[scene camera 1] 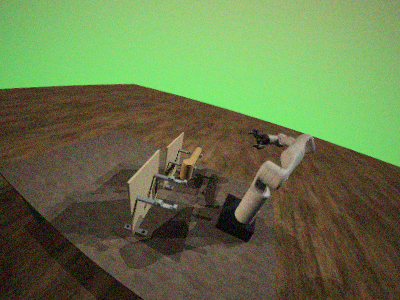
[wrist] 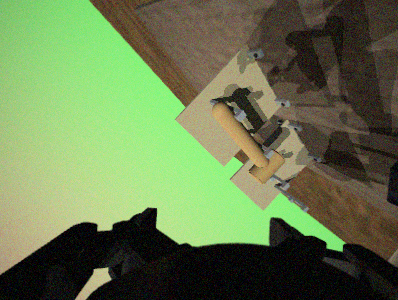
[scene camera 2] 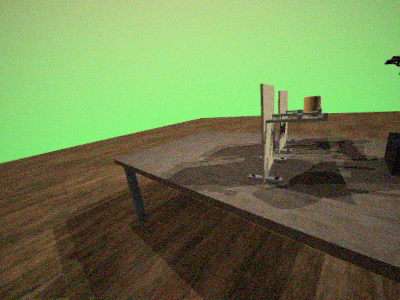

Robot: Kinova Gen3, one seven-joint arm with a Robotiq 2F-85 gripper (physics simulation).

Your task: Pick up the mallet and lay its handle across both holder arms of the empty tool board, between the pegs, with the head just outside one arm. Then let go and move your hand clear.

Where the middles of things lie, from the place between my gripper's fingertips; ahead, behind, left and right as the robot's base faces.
My hand is 27 cm short of the wooden mallet (wrist: 263,169), 29 cm to the right of it and 14 cm above it.
